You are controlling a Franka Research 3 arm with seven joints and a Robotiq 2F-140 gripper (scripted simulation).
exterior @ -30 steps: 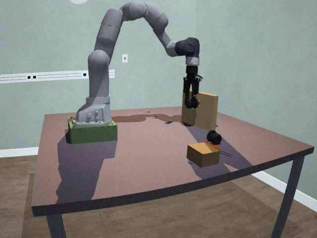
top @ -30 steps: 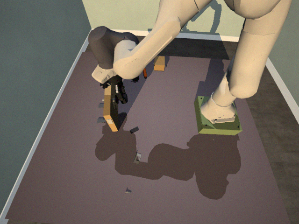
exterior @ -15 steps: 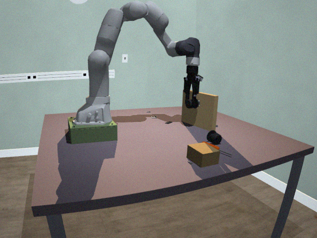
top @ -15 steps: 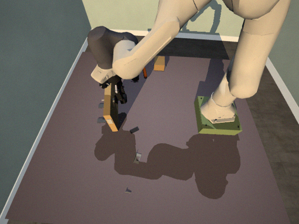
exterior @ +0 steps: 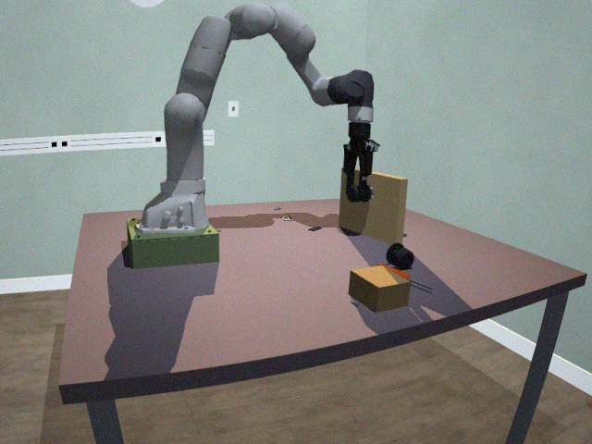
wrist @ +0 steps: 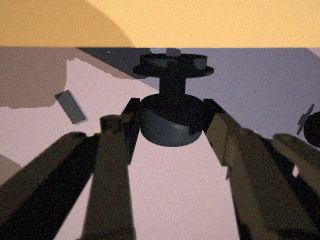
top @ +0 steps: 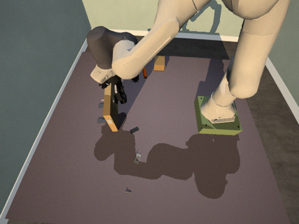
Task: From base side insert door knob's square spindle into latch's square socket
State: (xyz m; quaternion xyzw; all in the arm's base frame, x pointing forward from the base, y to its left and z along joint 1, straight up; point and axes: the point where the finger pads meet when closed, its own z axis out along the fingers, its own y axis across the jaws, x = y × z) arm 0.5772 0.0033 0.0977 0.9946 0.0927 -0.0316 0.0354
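Right now the wooden door panel is 7 cm ahead of my hand, 1 cm to the left of it and 5 cm below it.
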